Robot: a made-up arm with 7 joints.
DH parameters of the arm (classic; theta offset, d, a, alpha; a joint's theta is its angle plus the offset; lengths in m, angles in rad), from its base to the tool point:
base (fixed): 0.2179 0 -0.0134 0
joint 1: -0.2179 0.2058 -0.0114 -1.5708
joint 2: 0 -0.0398 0.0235 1.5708
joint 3: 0 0.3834 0.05 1.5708
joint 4: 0 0.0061 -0.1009 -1.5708
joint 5: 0 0.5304 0.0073 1.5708
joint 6: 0 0.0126 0.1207 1.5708
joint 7: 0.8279 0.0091 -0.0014 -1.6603
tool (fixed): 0.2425 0.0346 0 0
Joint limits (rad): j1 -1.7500..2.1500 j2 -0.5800..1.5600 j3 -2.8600..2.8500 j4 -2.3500..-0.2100 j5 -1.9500..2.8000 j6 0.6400..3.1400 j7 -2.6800..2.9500
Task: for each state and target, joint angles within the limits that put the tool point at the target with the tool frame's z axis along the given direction. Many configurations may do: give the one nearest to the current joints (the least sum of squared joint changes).
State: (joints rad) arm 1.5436 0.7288 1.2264 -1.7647 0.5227 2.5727 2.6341
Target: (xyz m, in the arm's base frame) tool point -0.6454 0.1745 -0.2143 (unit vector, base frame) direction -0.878 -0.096 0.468
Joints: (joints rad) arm 2.1161 1.3151 0.7840 -1.8830 0.3019 2.3743 2.6276
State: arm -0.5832 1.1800 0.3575 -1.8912 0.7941 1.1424 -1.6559
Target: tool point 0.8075 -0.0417 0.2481 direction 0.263 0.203 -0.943
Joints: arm -0.5774 0.6498 0.6472 -1.4664 0.9713 0.9983 -1.6105
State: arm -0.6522 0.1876 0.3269 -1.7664 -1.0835 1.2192 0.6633
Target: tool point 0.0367 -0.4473 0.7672 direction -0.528 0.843 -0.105
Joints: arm -1.1638 -0.5800 -0.1275 -2.0153 -0.9592 1.8577 0.5580
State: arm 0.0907 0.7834 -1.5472 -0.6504 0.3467 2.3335 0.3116
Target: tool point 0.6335 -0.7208 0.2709 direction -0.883 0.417 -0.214
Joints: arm -0.3238 1.3534 -1.2373 -0.9376 0.4712 2.4489 0.4356
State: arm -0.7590 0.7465 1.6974 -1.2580 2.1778 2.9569 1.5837
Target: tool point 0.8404 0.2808 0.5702 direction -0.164 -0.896 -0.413
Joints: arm -0.0167 1.1715 1.7394 -0.6172 2.3656 2.0487 1.3105
